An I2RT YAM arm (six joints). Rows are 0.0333 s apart.
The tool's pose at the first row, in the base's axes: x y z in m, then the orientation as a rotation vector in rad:
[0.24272 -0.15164 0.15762 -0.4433 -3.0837 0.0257]
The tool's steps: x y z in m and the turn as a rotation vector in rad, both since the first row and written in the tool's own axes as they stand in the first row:
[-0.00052 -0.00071 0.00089 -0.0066 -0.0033 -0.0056]
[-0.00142 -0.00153 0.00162 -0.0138 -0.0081 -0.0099]
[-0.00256 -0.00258 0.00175 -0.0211 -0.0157 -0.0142]
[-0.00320 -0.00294 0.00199 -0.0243 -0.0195 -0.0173]
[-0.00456 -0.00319 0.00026 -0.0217 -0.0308 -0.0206]
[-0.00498 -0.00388 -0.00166 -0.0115 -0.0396 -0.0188]
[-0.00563 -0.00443 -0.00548 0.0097 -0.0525 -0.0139]
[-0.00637 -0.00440 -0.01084 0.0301 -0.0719 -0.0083]
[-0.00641 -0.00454 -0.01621 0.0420 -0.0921 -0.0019]
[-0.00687 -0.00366 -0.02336 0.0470 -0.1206 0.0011]
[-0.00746 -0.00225 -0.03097 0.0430 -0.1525 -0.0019]
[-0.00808 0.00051 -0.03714 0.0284 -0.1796 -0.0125]
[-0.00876 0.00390 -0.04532 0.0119 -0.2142 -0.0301]
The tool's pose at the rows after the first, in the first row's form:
[0.24299 -0.15248 0.15673 -0.4353 -3.0891 0.0162]
[0.24361 -0.15353 0.15600 -0.4295 -3.0957 0.0060]
[0.24440 -0.15486 0.15586 -0.4240 -3.1051 -0.0037]
[0.24491 -0.15539 0.15561 -0.4198 -3.1099 -0.0079]
[0.24619 -0.15599 0.15732 0.4139 3.1068 0.0014]
[0.24645 -0.15675 0.15924 0.4154 3.0992 -0.0164]
[0.24703 -0.15741 0.16305 0.4211 3.0882 -0.0520]
[0.24790 -0.15752 0.16839 0.4267 3.0701 -0.0874]
[0.24805 -0.15760 0.17376 0.4333 3.0499 -0.1096]
[0.24894 -0.15679 0.18088 0.4334 3.0216 -0.1225]
[0.25011 -0.15551 0.18845 0.4239 2.9905 -0.1220]
[0.25166 -0.15296 0.19454 0.4041 2.9648 -0.1049]
[0.25350 -0.14980 0.20263 0.3731 2.9327 -0.0864]

